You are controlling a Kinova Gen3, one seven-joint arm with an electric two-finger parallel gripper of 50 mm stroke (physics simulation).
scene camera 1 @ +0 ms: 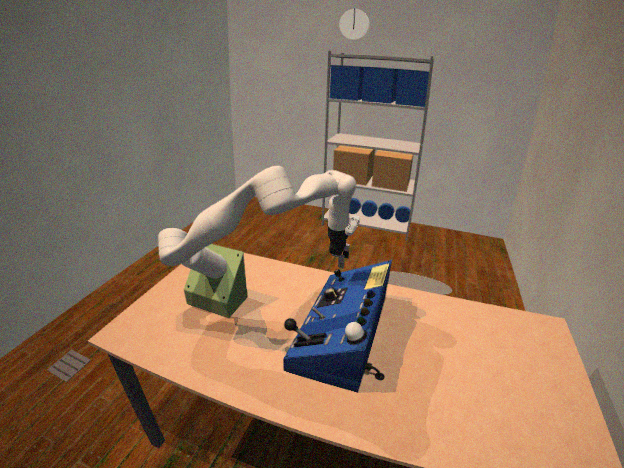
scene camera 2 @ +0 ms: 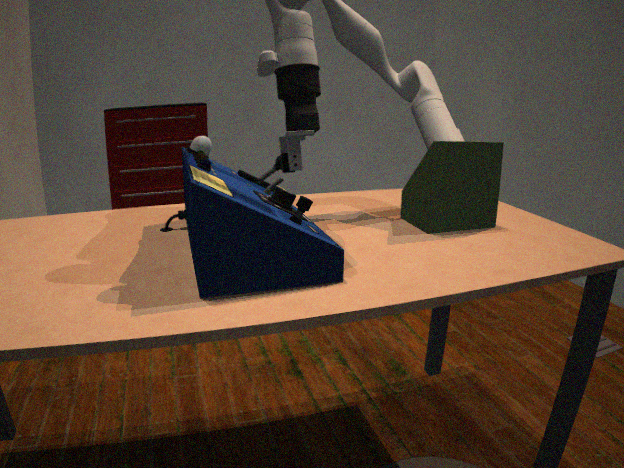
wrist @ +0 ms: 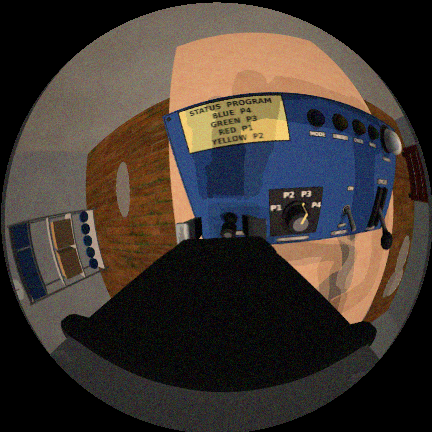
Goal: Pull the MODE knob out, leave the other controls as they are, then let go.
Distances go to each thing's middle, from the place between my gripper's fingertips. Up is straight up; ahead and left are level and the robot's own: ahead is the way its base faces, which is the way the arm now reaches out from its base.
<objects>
The blue control panel (scene camera 2: 241, 242) is 5 cm ahead of my hand, 18 cm to the right of it and 8 cm below it.
</objects>
